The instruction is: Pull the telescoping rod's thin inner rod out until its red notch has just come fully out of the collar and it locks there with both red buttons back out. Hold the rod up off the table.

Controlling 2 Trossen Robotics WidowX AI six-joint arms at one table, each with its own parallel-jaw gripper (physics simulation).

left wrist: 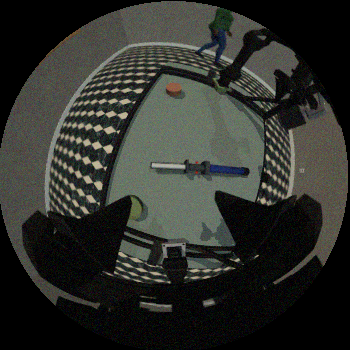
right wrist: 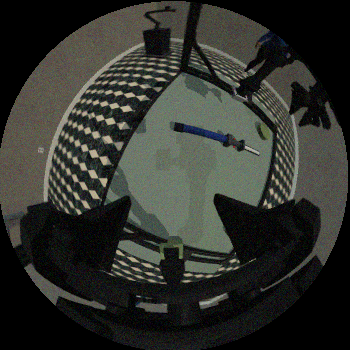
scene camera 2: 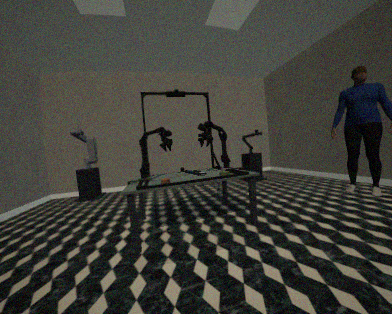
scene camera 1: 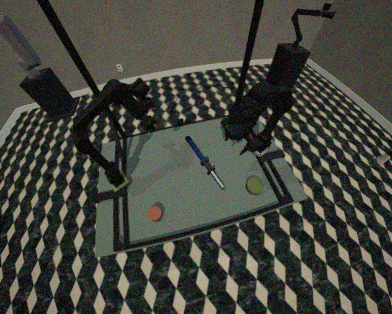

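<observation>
The telescoping rod lies on the table, untouched. Its blue outer tube (scene camera 1: 196, 149) (left wrist: 227, 169) (right wrist: 202, 132) has a black end cap. The dark grey collar (scene camera 1: 207, 165) (left wrist: 191, 167) (right wrist: 233, 141) is at the rod's middle, with red showing on both sides in the left wrist view. The white inner rod (scene camera 1: 217, 180) (left wrist: 169, 165) (right wrist: 253, 150) sticks out of the collar; no red notch can be made out on it. My left gripper (scene camera 1: 235, 145) (left wrist: 173, 197) is open and empty, above the table's back right. My right gripper (scene camera 1: 151, 116) (right wrist: 172, 199) is open and empty, above the back left.
An orange disc (scene camera 1: 155, 213) (left wrist: 174, 89) lies at the table's front left. A green disc (scene camera 1: 254, 185) (left wrist: 135, 207) (right wrist: 264, 131) lies to the right of the inner rod in scene camera 1. Black rails edge the table, and tall black posts stand behind it.
</observation>
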